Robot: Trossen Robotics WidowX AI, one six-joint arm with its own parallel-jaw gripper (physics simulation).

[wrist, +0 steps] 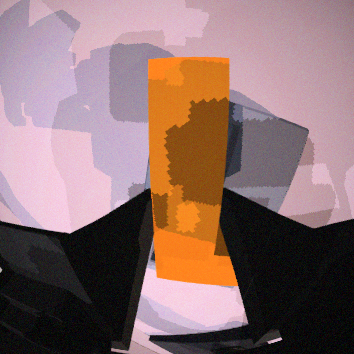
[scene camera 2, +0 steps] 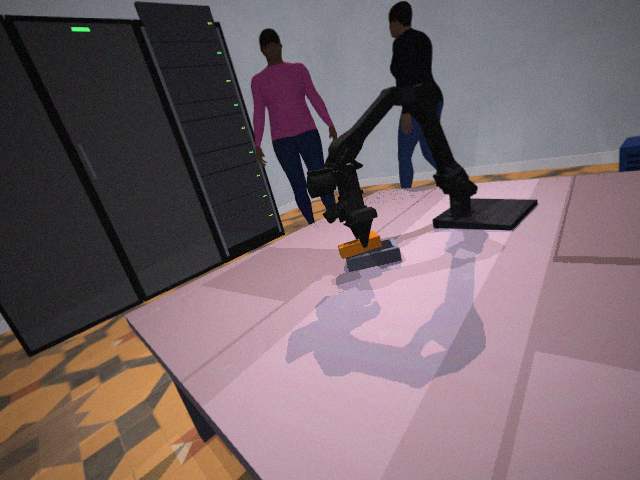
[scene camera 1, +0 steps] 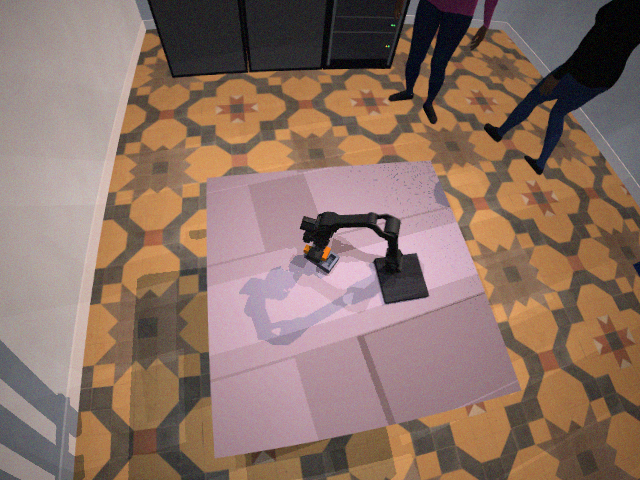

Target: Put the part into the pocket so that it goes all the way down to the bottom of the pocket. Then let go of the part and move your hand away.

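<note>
The part is an orange block. My black gripper is shut on it, one finger on each long side. The grey block with the pocket sits on the table. The orange block is over the grey block, above its top in scene camera 2, and reaches past its left end there. In the wrist view the orange block is turned relative to the grey block and hides much of the pocket. How far it is above the rim cannot be told exactly.
The arm's black base plate stands on the pink table top, right of the grey block in both scene views. Dark cabinets and two people stand beyond the table. Arm shadows cross the table top.
</note>
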